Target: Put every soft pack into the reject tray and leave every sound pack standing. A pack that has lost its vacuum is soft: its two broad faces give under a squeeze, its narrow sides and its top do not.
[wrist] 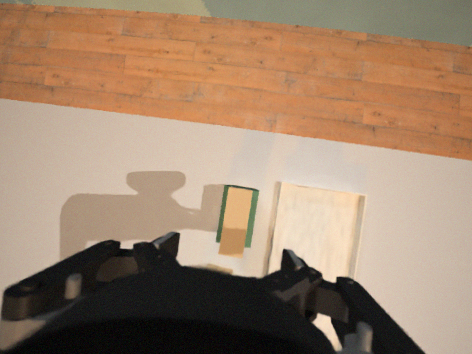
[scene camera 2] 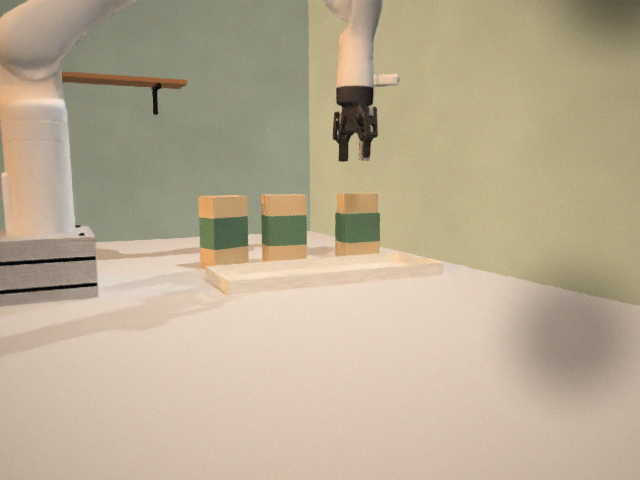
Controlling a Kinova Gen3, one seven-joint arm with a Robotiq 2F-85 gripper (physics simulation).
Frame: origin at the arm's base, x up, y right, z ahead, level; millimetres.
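Seen in the pictures: gripper, fingertip midpoint: (wrist: 229, 252) (scene camera 2: 353, 161); arm's base at its link origin: (scene camera 2: 43, 232).
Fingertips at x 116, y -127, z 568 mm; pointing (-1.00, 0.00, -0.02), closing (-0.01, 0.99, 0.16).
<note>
Pixels of each thing's top centre, then the offset from my fingertips to it.
- middle pack at its top centre: (scene camera 2: 285, 225) dz -147, dx -127, dy +10 mm
- right pack at its top centre: (wrist: 235, 222) (scene camera 2: 357, 193) dz +10, dx -67, dy -2 mm
- pale reject tray at its top centre: (scene camera 2: 325, 264) (wrist: 307, 300) dz -110, dx -186, dy +158 mm
Three tan packs with green bands stand upright in a row behind the tray in the scene view: a left pack (scene camera 2: 223, 231), a middle pack (scene camera 2: 283, 229) and a right pack (scene camera 2: 357, 227) (wrist: 236, 210). The wrist view shows the right pack from above, with a sliver of another pack (wrist: 218, 268) at the gripper's edge. The pale reject tray (scene camera 2: 330, 279) (wrist: 361, 220) lies beside the packs, and its visible part holds no pack. My gripper (scene camera 2: 354, 157) (wrist: 229, 252) is open and empty, above the right pack and apart from it. Looks do not tell which packs are soft.
The arm's base stands on a grey block (scene camera 2: 49, 266) at the left. A wooden shelf (scene camera 2: 124, 80) is on the back wall. A green wall (scene camera 2: 491, 144) rises at the right. The table's edge meets a plank floor (wrist: 240, 75) beyond the right pack.
</note>
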